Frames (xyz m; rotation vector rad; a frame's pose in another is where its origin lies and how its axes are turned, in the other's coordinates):
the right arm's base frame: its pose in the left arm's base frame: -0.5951 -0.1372 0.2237 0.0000 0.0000 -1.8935
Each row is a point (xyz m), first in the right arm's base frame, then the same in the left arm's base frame.
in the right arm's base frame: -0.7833 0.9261 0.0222
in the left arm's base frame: 0.5316 0.3120 0.2459
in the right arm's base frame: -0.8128 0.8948 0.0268
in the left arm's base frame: 0.5113 0.3499 0.2505
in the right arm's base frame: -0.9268 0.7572 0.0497
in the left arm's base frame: 0.4169 0.5016 0.2734
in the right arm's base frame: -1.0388 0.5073 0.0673
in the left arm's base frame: 0.2155 0.6871 0.2910
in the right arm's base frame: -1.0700 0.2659 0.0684
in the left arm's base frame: -0.0036 0.7932 0.2921
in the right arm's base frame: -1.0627 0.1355 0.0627
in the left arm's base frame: -0.1296 0.8277 0.2864
